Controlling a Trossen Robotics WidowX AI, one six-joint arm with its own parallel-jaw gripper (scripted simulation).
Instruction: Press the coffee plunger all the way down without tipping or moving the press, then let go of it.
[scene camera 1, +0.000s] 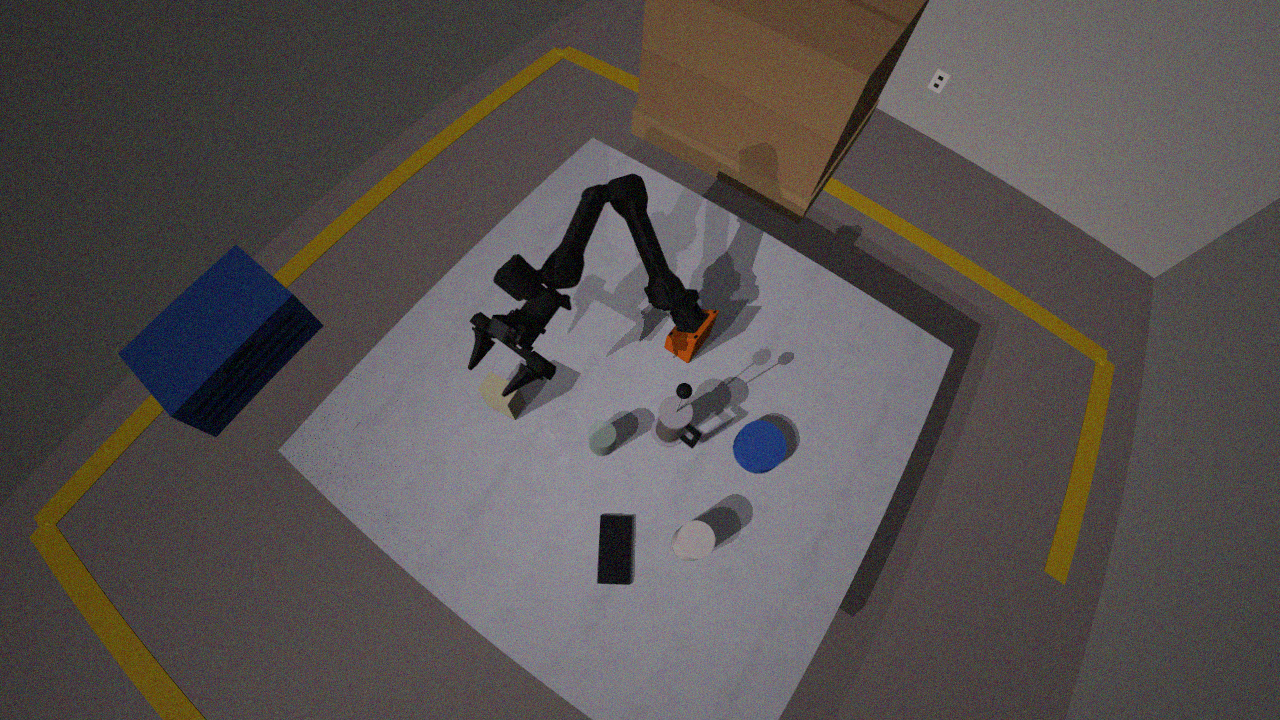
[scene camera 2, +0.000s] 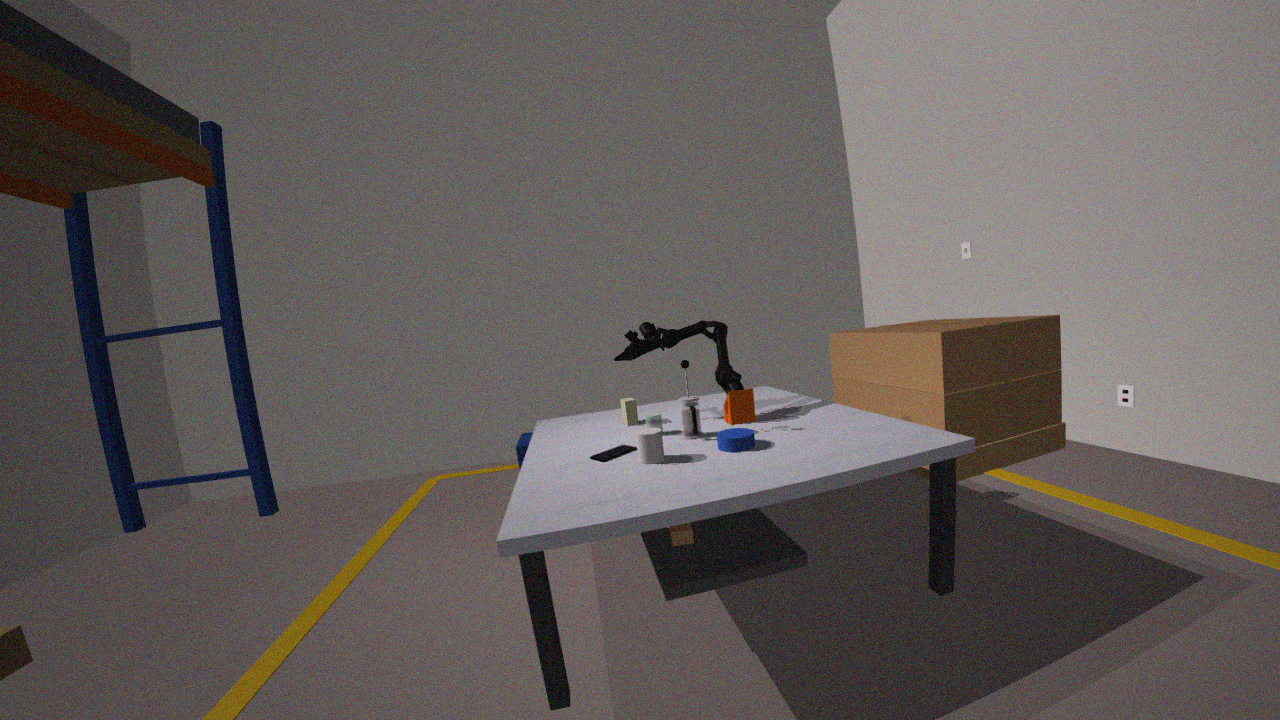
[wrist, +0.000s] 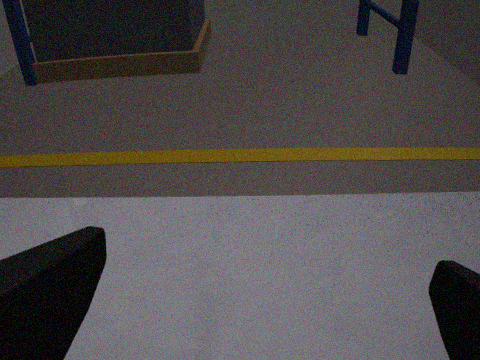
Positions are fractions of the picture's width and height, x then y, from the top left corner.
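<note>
My gripper (scene camera 1: 0.38, 0.53), which I can also see from the wrist (wrist: 0.57, 0.73), is open and holds nothing. There is a coffee press (scene camera 1: 0.53, 0.57), visible again in the other scene view (scene camera 2: 0.54, 0.56), but in the wrist view the press is out of frame. A cream block (scene camera 1: 0.38, 0.54) is here as well; in the wrist view the block is out of frame. I see a black slab (scene camera 1: 0.48, 0.77) and a white cylinder (scene camera 1: 0.54, 0.75), and the scene also has a blue disc (scene camera 1: 0.59, 0.62) and a pale green cylinder (scene camera 1: 0.47, 0.60).
</note>
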